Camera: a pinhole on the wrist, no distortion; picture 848 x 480 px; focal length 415.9 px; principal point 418.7 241.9 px. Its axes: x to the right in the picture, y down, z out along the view. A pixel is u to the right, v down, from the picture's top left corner.
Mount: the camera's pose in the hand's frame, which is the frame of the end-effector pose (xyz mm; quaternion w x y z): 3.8 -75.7 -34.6 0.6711 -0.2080 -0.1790 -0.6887
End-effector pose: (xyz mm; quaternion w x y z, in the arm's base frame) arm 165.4 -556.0 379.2 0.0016 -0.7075 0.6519 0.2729
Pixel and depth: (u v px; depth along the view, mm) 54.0 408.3 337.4
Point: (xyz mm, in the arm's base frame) -191.3 -721.0 363.0
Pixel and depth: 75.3 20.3 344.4
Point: -205.0 -420.8 469.2
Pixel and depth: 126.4 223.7 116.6
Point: 106.0 -561.4 378.6
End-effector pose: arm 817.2 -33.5 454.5 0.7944 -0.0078 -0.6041 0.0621
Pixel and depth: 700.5 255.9 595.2
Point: 182.8 -176.7 692.4
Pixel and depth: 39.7 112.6 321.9
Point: 681.8 296.3 373.5
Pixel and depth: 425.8 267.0 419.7
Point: 505.5 88.3 576.6
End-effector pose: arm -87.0 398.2 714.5 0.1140 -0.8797 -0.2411 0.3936
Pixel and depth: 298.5 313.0 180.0
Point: -108.5 368.3 602.8
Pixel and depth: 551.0 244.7 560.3
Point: -446.6 362.3 313.0
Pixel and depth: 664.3 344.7 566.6
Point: -476.6 547.6 224.4
